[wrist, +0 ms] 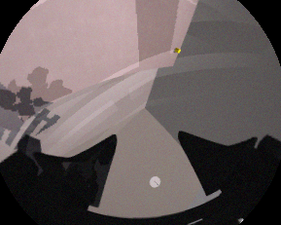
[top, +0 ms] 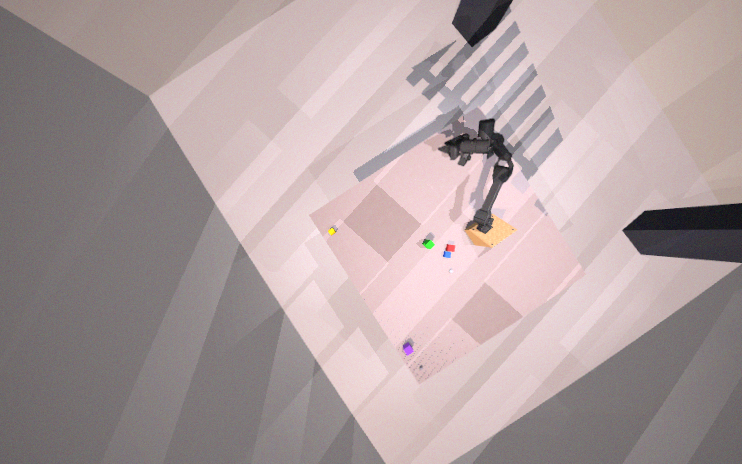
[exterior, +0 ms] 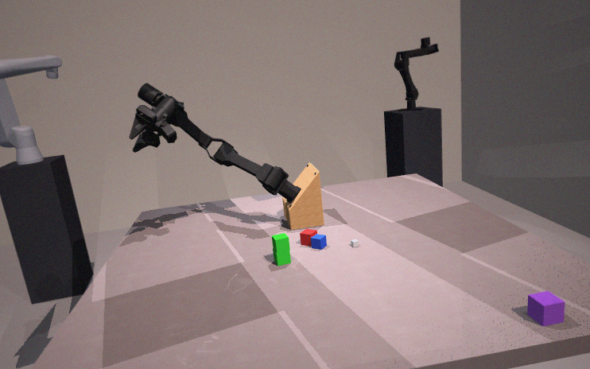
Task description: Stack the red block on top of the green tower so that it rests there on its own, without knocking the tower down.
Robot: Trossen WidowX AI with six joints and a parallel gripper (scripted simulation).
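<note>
Right now my gripper tip is 500 mm to the right of the red block, 340 mm above it and 190 mm short of it. From my gripper tip the other things lie so: small white cube 620 mm to the left, 360 mm below, 270 mm ahead; then yellow block 700 mm ahead, 350 mm below, 50 mm to the right; then blue block 520 mm to the left, 350 mm below, 230 mm ahead.
</note>
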